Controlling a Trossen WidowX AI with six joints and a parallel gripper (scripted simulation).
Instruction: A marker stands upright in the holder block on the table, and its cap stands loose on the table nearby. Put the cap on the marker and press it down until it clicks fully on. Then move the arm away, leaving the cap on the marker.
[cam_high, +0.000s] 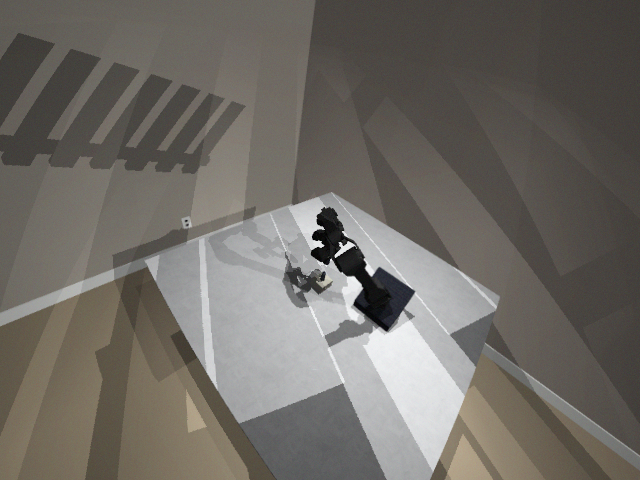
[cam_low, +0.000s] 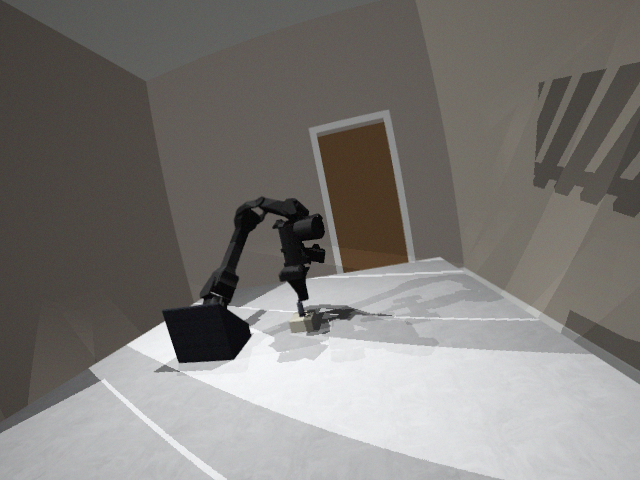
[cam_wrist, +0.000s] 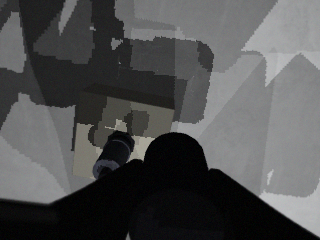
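My gripper tip is now 2 cm past the holder block, 4 cm to the right of it and 10 cm above it. Round my gripper tip: dark cap 1 cm above.
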